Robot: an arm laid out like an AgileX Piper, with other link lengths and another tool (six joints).
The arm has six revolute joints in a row. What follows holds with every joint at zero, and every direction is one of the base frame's.
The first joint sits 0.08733 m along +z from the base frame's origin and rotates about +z.
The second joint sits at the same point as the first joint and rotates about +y.
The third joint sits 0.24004 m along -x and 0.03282 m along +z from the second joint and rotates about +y.
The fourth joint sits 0.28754 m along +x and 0.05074 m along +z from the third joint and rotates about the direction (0.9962, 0, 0.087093).
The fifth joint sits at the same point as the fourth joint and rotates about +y.
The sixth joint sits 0.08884 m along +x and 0.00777 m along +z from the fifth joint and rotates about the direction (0.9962, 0, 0.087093).
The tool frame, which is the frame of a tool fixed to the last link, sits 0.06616 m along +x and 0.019 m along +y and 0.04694 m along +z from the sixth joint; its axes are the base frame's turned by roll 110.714, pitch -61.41 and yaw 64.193 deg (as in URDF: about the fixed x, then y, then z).
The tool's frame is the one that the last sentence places.
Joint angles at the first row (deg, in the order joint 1, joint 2, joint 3, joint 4, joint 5, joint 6):
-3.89, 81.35, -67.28, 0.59, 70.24, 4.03
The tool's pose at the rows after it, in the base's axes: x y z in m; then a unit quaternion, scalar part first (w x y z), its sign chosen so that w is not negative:
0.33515, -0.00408, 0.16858, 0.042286, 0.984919, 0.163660, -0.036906
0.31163, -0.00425, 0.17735, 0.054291, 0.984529, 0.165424, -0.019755
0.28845, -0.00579, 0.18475, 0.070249, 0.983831, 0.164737, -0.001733
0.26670, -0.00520, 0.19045, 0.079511, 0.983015, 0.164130, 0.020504
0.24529, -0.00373, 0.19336, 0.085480, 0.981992, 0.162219, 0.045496
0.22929, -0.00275, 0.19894, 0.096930, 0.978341, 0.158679, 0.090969
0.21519, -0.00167, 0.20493, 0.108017, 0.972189, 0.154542, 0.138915
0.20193, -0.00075, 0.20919, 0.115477, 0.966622, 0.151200, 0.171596
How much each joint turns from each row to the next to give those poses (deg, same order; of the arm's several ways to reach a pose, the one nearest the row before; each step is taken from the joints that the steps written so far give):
0.00, -6.66, 5.05, 0.24, 0.11, -0.87
0.00, -7.05, 4.74, -0.83, 0.10, -0.26
0.00, -7.16, 4.48, -1.31, 0.24, 0.00
0.00, -7.15, 4.30, -0.40, 0.12, -0.13
0.00, -7.46, 4.51, 0.00, 0.00, -0.02
0.00, -7.75, 4.41, -0.09, -2.07, 0.00
0.00, -7.53, 3.92, 0.00, -2.09, 0.00
0.00, -6.24, 2.72, 0.00, -0.39, 0.00

